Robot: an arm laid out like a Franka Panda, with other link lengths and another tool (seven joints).
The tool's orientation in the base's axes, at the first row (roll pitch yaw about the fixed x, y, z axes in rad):
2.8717, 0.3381, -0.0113
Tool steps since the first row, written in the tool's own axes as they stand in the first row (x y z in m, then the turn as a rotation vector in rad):
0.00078, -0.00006, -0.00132, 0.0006, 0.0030, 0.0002
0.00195, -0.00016, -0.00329, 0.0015, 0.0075, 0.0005
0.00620, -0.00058, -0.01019, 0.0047, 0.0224, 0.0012
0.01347, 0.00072, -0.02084, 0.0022, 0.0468, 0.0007
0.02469, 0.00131, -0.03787, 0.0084, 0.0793, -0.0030
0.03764, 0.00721, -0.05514, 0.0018, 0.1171, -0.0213
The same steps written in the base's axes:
0.00116, 0.00040, 0.00093, 0.0007, -0.0030, 0.0004
0.00289, 0.00100, 0.00230, 0.0018, -0.0074, 0.0009
0.00909, 0.00317, 0.00706, 0.0058, -0.0220, 0.0030
0.01949, 0.00464, 0.01466, 0.0055, -0.0454, 0.0104
0.03561, 0.00843, 0.02657, 0.0150, -0.0758, 0.0199
0.05386, 0.00714, 0.03946, 0.0177, -0.1074, 0.0482

